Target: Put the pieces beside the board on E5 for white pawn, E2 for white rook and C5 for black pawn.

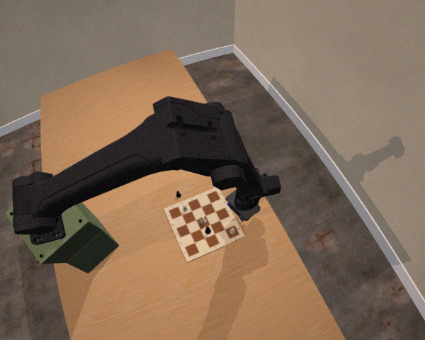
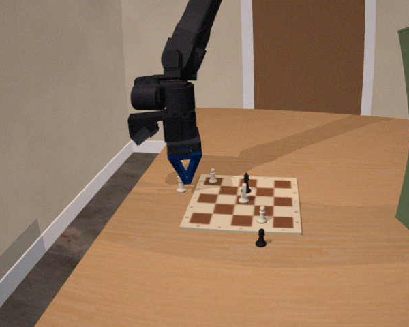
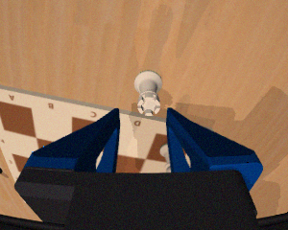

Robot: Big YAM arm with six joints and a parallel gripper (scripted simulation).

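Right now my hand is 10 mm short of the white rook and 20 mm above it. From my hand the other things lie so: tall black piece (120 mm behind, 10 mm to the right, 10 mm below); then tall white piece (130 mm behind, 30 mm to the left, 10 mm below); then chessboard (130 mm behind, 30 mm to the left, 30 mm below).
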